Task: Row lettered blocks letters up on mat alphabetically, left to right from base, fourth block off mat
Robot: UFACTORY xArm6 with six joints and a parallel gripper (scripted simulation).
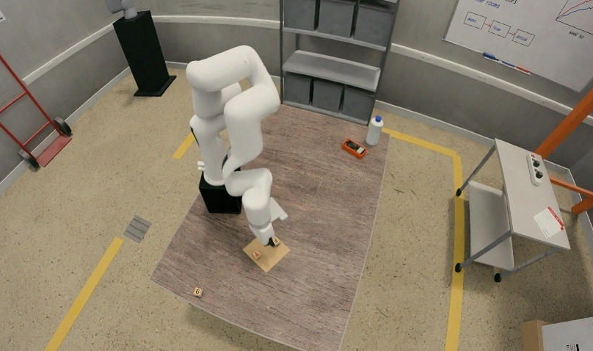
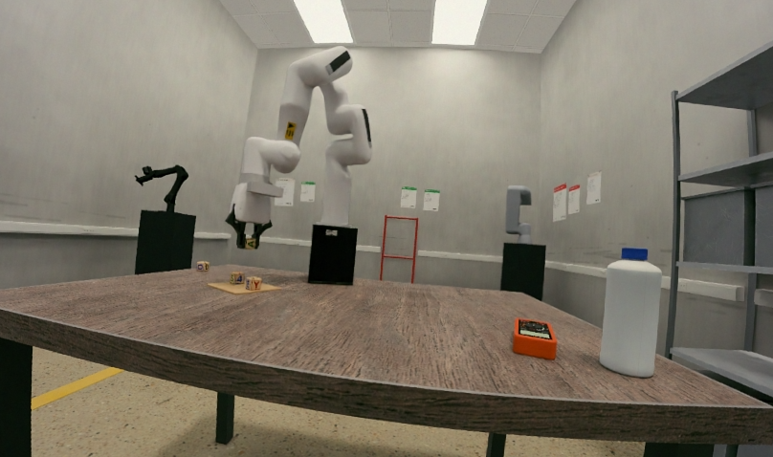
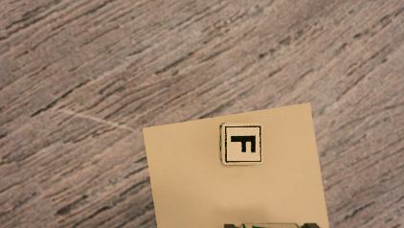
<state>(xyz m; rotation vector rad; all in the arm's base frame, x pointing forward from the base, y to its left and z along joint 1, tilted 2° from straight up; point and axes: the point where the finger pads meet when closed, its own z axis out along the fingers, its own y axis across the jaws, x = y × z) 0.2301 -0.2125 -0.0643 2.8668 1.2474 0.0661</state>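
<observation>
Right now the tan mat is 13 cm below my hand. Round my hand: white bottle (70 cm to the left, 44 cm ahead, 4 cm below).
</observation>
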